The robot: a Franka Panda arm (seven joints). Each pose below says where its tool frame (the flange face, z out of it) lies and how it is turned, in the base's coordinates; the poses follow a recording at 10 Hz.
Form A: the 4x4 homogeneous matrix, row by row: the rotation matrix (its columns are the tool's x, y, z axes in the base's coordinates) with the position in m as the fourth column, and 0 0 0 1 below. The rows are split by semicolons.
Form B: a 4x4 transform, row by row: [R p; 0 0 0 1], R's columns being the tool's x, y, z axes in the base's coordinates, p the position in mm. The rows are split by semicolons. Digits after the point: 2 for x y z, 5 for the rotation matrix.
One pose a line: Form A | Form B
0.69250 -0.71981 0.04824 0.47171; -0.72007 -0.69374 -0.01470 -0.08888; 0.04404 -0.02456 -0.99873 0.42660; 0 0 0 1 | 0.69250 -0.71981 0.04824 471.71; -0.72007 -0.69374 -0.01470 -88.88; 0.04404 -0.02456 -0.99873 426.60; 0 0 0 1
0.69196 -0.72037 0.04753 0.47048; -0.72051 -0.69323 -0.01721 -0.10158; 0.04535 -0.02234 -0.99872 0.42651; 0 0 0 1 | 0.69196 -0.72037 0.04753 470.48; -0.72051 -0.69323 -0.01721 -101.58; 0.04535 -0.02234 -0.99872 426.51; 0 0 0 1
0.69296 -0.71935 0.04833 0.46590; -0.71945 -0.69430 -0.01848 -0.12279; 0.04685 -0.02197 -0.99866 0.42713; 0 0 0 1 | 0.69296 -0.71935 0.04833 465.90; -0.71945 -0.69430 -0.01848 -122.79; 0.04685 -0.02197 -0.99866 427.13; 0 0 0 1
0.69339 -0.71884 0.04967 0.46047; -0.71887 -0.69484 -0.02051 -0.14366; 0.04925 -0.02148 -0.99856 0.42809; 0 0 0 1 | 0.69339 -0.71884 0.04967 460.47; -0.71887 -0.69484 -0.02051 -143.66; 0.04925 -0.02148 -0.99856 428.09; 0 0 0 1
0.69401 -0.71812 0.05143 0.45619; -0.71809 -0.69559 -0.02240 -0.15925; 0.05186 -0.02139 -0.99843 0.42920; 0 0 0 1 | 0.69401 -0.71812 0.05143 456.19; -0.71809 -0.69559 -0.02240 -159.25; 0.05186 -0.02139 -0.99843 429.20; 0 0 0 1
